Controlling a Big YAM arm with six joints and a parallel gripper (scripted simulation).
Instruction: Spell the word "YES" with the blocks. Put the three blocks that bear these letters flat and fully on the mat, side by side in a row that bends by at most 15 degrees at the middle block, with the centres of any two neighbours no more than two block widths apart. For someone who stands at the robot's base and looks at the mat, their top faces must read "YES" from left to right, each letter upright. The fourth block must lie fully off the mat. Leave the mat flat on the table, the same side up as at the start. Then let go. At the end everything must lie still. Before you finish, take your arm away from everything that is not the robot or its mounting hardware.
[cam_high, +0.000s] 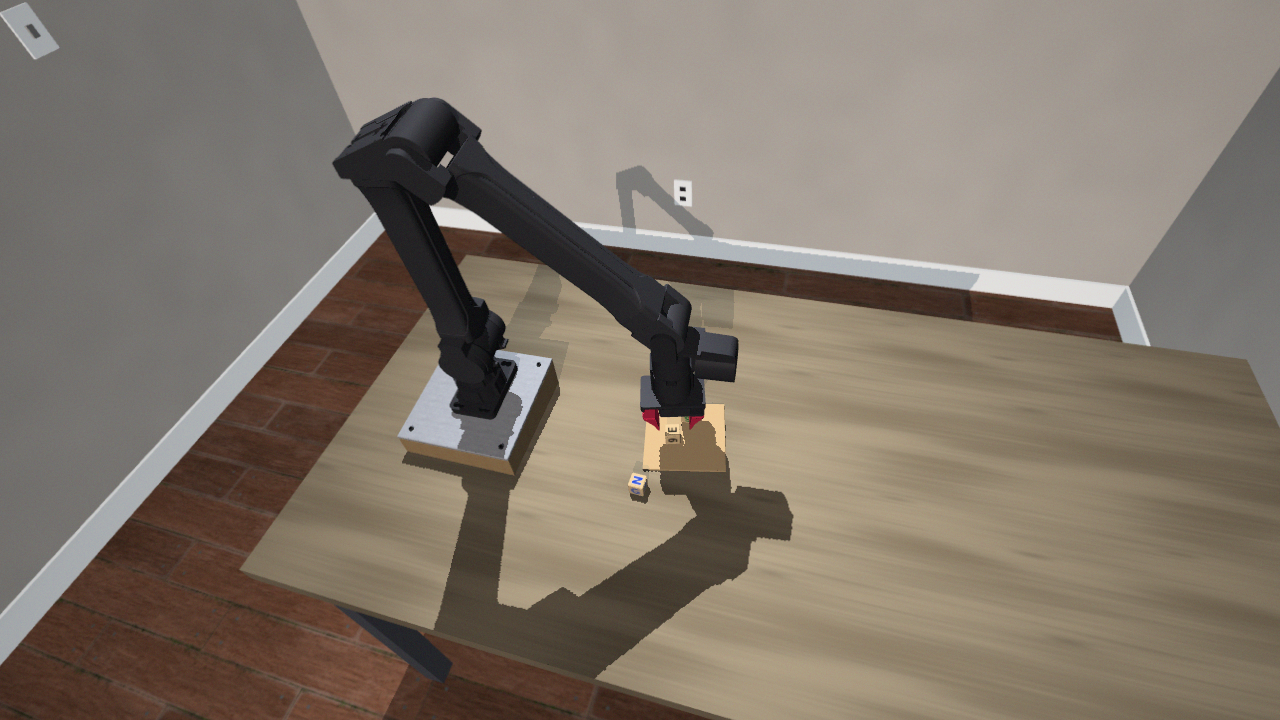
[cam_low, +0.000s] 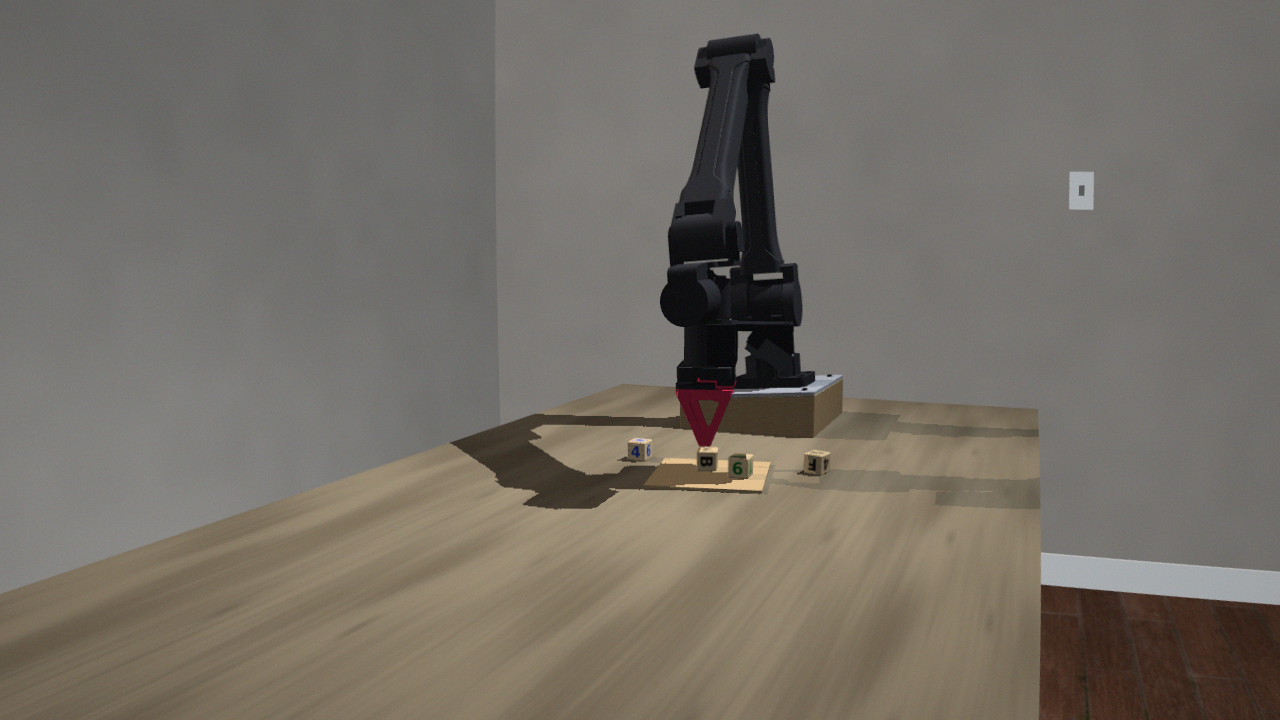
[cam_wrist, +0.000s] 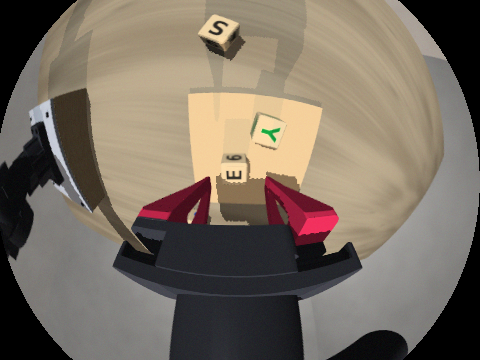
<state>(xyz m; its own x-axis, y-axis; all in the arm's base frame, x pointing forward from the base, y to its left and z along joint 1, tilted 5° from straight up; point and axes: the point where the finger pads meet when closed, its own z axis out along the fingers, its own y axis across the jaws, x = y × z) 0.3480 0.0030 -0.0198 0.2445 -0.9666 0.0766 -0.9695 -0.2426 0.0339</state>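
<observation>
Now: hand 20 mm short of the tan mat, 10 mm to the right of it and 50 mm above it.
</observation>
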